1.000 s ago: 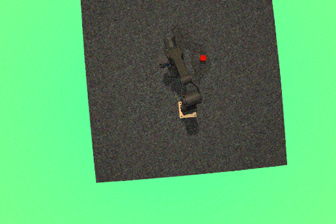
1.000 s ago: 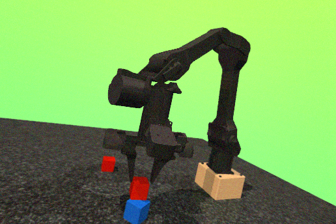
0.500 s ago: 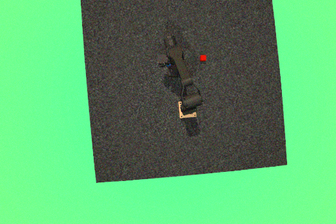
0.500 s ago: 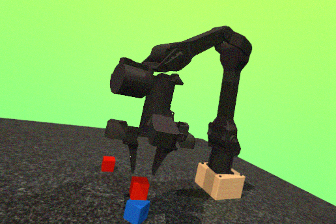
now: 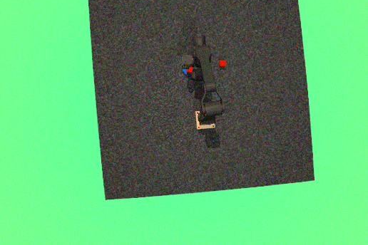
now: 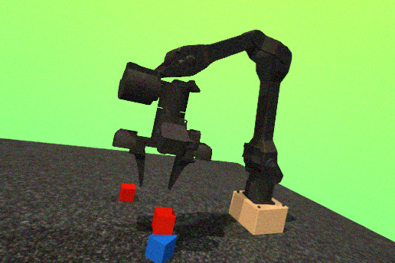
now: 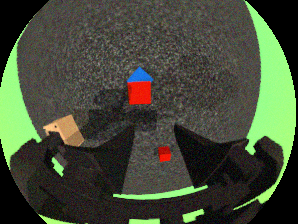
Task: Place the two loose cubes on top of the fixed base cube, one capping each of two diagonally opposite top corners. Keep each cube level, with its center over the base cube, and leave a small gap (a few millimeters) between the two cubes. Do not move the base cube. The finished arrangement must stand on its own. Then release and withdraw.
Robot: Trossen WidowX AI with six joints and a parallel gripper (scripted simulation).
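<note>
My gripper tip is 40 mm short of the red cube, 150 mm to the left of it and 80 mm above it. Also, from my gripper tip: blue cube 20 mm behind, 60 mm to the left, 80 mm below.
</note>
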